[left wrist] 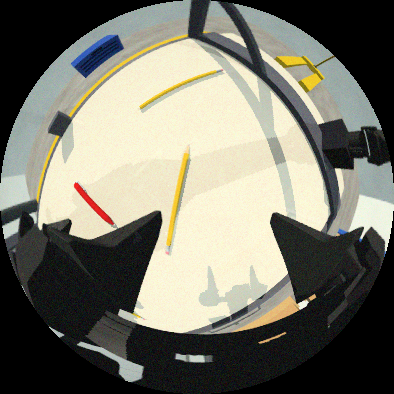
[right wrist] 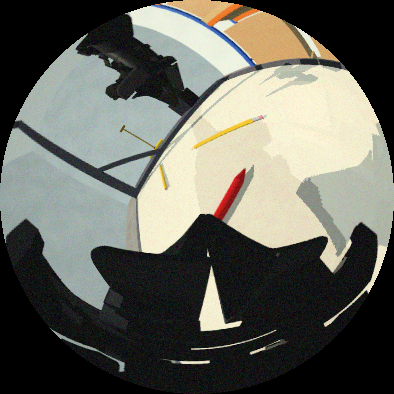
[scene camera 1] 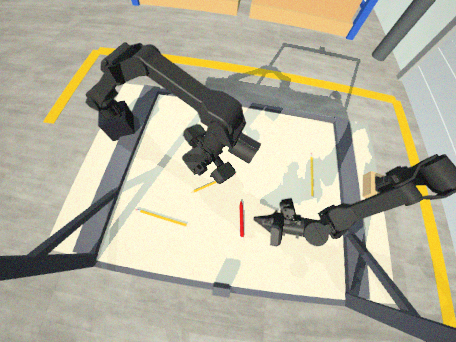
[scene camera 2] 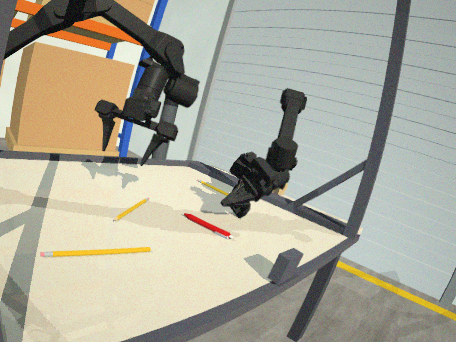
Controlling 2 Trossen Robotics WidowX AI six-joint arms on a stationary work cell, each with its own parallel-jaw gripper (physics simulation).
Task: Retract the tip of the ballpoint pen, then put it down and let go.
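Pixels of known places: left gripper, fingertip midpoint: (left wrist: 219, 217) (right wrist: 179, 96) (scene camera 2: 121, 158); right gripper, fingertip midpoint: (left wrist: 69, 220) (right wrist: 204, 218) (scene camera 1: 253, 218) (scene camera 2: 221, 203); left arm's base at its link origin: (left wrist: 349, 143) (right wrist: 176, 96) (scene camera 1: 111, 112); right arm's base at its link origin: (scene camera 1: 382, 185).
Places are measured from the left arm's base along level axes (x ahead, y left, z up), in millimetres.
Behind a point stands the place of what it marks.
The red ballpoint pen (scene camera 1: 242, 219) @[z -94, x 376, y -490 mm] (scene camera 2: 207, 226) @[z -100, x 368, y -491 mm] (left wrist: 94, 204) @[z -97, x 373, y -473 mm] (right wrist: 231, 194) @[z -96, x 387, y -461 mm] lies flat on the table top (scene camera 1: 175, 260) @[z -106, x 126, y -558 mm]. Its tapered end points up the picture in scene camera 1. Its clip end lies at the lower right in scene camera 2. Whether the tip is out is too small to tell. My right gripper (scene camera 1: 256, 218) @[z -52, x 405, y -499 mm] (scene camera 2: 223, 203) @[z -52, x 405, y -499 mm] (right wrist: 204, 218) @[z -52, x 405, y -499 mm] is shut and empty. It hangs above the table, just right of the pen in scene camera 1, and hides the pen's near end in the right wrist view. My left gripper (scene camera 2: 123, 157) @[z 3, x 287, y -298 mm] (left wrist: 219, 217) @[z 3, x 287, y -298 mm] is wide open and empty, above the table.
Three yellow pencils lie on the table: one (scene camera 1: 162, 217) @[z -99, x 110, y -411 mm] (scene camera 2: 95, 251) @[z -100, x 97, y -406 mm] at the left, one (scene camera 1: 204, 186) @[z -100, x 276, y -337 mm] (scene camera 2: 131, 209) @[z -101, x 301, y -335 mm] (left wrist: 177, 200) @[z -100, x 307, y -329 mm] by the left gripper, one (scene camera 1: 312, 177) @[z -100, x 700, y -409 mm] at the right in scene camera 1. A dark block (scene camera 1: 221, 288) @[z -50, x 251, y -667 mm] (scene camera 2: 286, 266) @[z -64, x 222, y -675 mm] stands on the table's frame edge.
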